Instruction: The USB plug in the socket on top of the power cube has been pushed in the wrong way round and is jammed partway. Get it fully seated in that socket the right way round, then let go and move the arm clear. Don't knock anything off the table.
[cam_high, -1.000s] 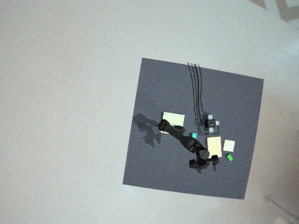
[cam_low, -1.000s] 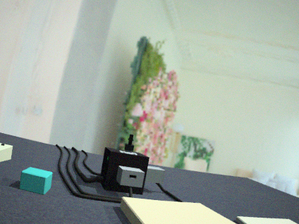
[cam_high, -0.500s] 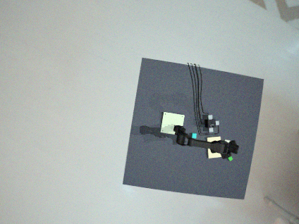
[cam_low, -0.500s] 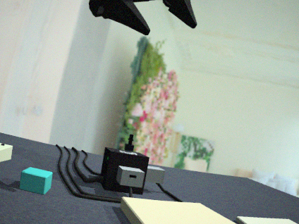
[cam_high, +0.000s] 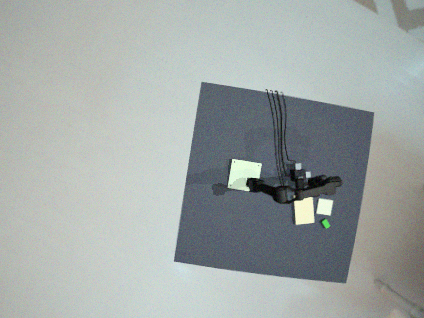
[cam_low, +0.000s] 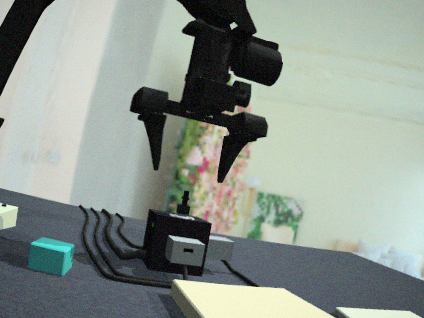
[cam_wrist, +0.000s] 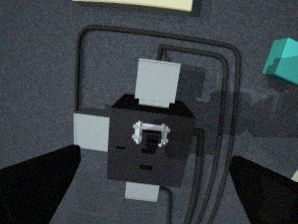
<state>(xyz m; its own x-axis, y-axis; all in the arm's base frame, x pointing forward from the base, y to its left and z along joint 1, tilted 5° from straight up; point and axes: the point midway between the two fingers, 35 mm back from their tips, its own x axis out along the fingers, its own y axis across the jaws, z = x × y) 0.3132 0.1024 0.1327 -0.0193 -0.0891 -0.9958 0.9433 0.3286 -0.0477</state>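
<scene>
Right now my gripper tip is 40 mm above the usb plug and 10 mm to the right of it. From my gripper tip the other things lie so: cream slab: 200 mm to the right, 120 mm below, 100 mm ahead; then socket: 60 mm below, 10 mm to the left; then teal block: 130 mm behind, 120 mm to the right, 120 mm below.
</scene>
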